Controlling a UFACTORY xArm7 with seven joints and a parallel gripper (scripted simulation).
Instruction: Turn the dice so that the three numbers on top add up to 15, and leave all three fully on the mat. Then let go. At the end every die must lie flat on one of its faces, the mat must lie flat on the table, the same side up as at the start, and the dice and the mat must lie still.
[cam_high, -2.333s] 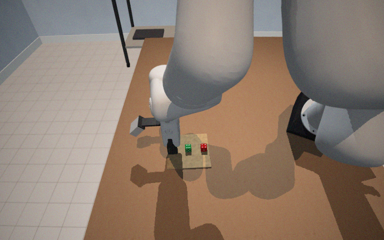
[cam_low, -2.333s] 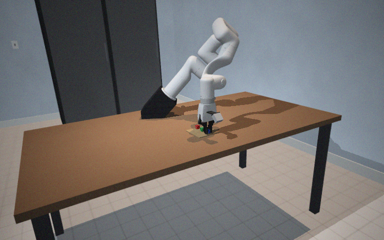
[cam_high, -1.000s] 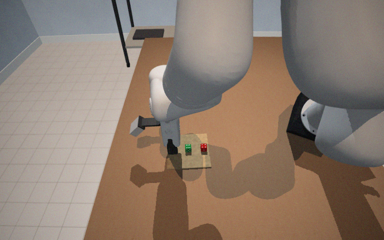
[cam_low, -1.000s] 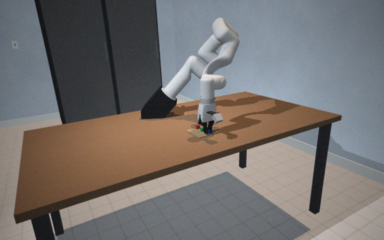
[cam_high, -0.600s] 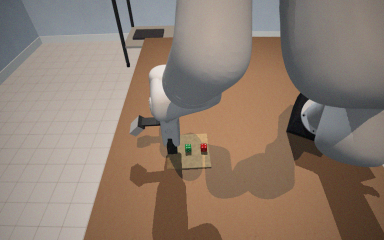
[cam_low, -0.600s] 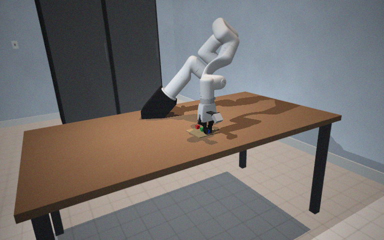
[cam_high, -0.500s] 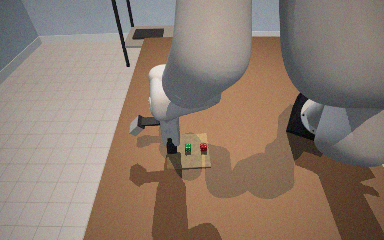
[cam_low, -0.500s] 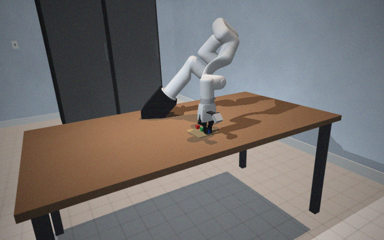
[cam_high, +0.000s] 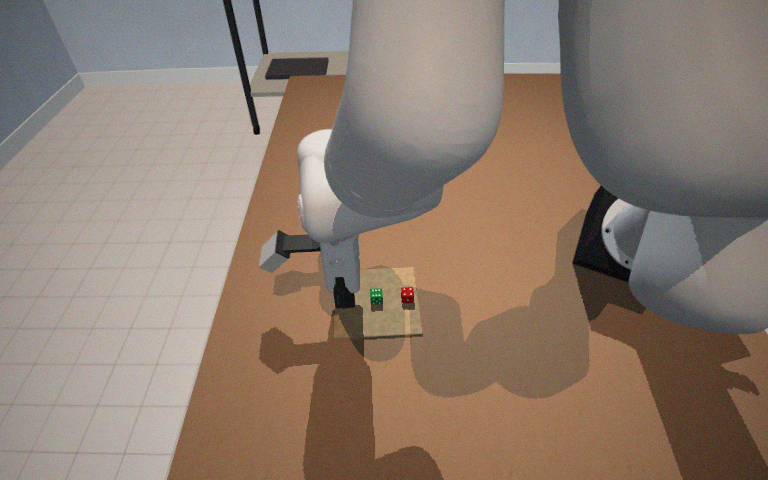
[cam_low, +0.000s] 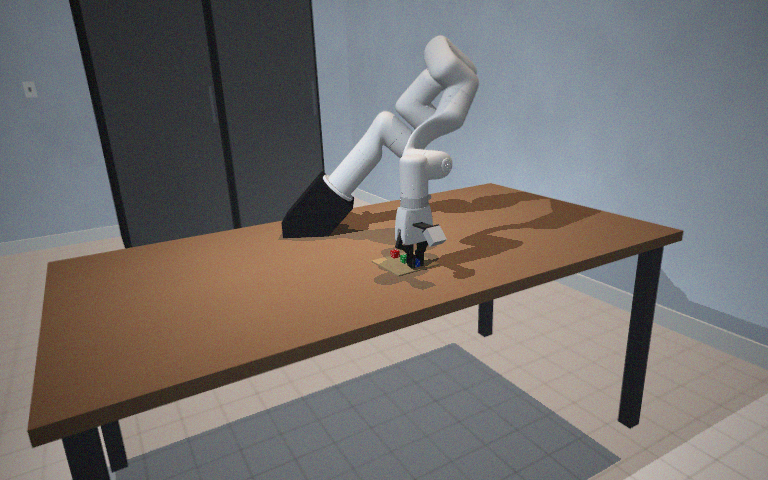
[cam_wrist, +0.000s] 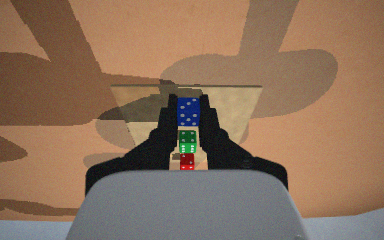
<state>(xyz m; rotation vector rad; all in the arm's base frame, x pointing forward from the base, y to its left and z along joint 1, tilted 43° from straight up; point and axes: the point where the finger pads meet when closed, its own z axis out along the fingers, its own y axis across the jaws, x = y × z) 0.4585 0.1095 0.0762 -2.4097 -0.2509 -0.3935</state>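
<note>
The blue die is 1 cm below my hand. Also, from my hand: tan mat 5 cm behind, 3 cm below, 1 cm to the right; green die 5 cm behind, 2 cm to the right, 2 cm below; red die 10 cm behind, 3 cm to the right, 2 cm below.
</note>
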